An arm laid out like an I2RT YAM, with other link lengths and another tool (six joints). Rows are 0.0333 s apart.
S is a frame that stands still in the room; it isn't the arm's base.
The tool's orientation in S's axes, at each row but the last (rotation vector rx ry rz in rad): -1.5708, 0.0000, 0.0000; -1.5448, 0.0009, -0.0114; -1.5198, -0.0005, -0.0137; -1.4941, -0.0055, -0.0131; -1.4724, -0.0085, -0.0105; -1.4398, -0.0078, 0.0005; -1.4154, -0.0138, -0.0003; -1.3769, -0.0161, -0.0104; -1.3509, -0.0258, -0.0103
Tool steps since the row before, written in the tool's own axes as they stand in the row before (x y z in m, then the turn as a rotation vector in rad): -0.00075, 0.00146, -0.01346, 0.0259, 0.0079, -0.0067; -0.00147, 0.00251, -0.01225, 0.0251, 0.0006, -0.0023; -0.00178, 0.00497, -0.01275, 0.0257, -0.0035, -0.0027; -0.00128, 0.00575, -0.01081, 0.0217, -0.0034, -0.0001; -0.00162, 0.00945, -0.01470, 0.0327, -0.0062, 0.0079; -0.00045, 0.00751, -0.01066, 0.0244, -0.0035, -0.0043; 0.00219, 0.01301, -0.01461, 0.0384, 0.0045, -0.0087; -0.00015, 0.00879, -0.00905, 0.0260, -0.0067, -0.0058; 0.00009, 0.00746, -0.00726, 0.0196, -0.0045, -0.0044
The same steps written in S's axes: -0.00075, -0.01346, -0.00146, 0.0259, -0.0067, -0.0079; -0.00155, -0.01217, -0.00284, 0.0251, -0.0025, -0.0005; -0.00184, -0.01246, -0.00563, 0.0256, -0.0031, 0.0036; -0.00126, -0.01033, -0.00658, 0.0217, -0.0005, 0.0036; -0.00151, -0.01370, -0.01087, 0.0326, 0.0072, 0.0073; -0.00036, -0.00959, -0.00884, 0.0244, -0.0046, 0.0030; 0.00244, -0.01240, -0.01509, 0.0385, -0.0076, -0.0054; 0.00005, -0.00719, -0.01037, 0.0259, -0.0069, 0.0059; 0.00035, -0.00546, -0.00886, 0.0195, -0.0051, 0.0039
